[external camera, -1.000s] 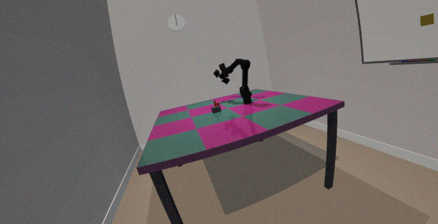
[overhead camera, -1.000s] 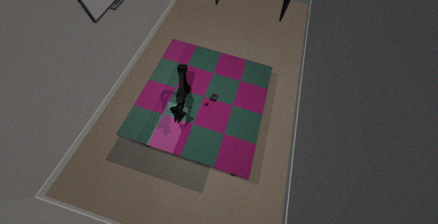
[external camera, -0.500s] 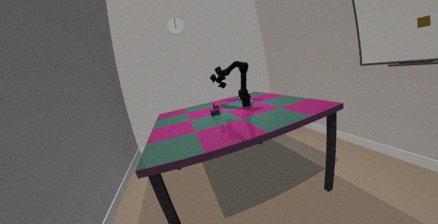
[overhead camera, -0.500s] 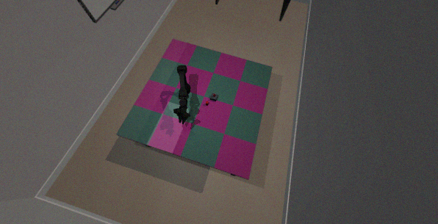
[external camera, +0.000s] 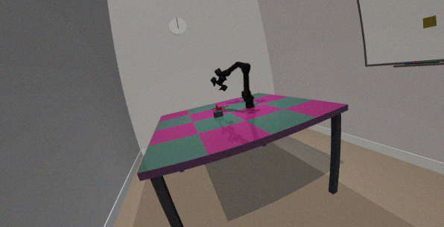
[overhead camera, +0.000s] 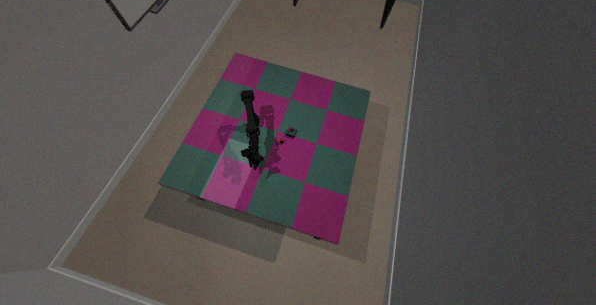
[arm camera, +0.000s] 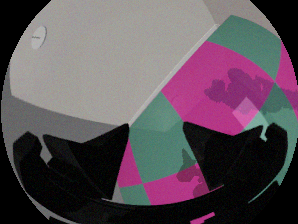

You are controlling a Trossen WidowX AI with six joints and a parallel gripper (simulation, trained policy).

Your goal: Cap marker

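Right now the red cap is 80 mm ahead of my gripper tip, 320 mm to the left of it and 170 mm below it. Also, from my gripper tip: holder block 130 mm ahead, 420 mm to the left, 180 mm below.
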